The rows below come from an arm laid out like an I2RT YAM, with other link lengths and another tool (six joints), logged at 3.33 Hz.
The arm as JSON. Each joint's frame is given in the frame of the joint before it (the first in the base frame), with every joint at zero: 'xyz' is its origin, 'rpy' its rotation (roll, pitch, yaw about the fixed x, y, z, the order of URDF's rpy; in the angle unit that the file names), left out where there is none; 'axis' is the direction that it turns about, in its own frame. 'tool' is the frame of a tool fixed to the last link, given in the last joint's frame.
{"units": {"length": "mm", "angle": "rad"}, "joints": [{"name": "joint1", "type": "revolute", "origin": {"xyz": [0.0, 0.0, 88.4]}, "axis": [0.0, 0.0, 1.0]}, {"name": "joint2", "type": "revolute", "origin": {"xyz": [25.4, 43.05, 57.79]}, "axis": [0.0, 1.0, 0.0]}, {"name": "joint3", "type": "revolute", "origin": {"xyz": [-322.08, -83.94, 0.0]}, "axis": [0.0, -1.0, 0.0]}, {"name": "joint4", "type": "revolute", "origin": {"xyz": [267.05, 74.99, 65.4]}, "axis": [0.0, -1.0, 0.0]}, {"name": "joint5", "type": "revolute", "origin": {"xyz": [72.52, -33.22, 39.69]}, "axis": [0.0, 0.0, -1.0]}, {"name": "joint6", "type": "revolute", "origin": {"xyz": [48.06, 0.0, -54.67]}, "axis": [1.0, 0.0, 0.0]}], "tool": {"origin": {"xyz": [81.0, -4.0, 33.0], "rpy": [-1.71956, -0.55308, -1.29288]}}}
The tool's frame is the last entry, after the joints.
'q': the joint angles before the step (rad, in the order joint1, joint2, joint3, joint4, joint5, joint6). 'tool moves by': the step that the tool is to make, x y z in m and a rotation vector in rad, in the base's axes. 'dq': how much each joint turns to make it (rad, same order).
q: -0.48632, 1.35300, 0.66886, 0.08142, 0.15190, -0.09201
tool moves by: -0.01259, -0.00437, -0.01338, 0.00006, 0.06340, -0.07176
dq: 0.00159, 0.00300, -0.01541, -0.04149, 0.07661, 0.01991
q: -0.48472, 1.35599, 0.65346, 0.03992, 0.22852, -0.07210
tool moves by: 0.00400, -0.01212, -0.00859, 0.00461, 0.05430, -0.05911
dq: -0.00307, 0.06135, 0.04291, -0.03680, 0.05677, 0.01991
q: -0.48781, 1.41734, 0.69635, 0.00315, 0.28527, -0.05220
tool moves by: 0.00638, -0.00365, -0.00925, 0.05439, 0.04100, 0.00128
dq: -0.00766, 0.04754, 0.04606, -0.06448, -0.02604, 0.01537
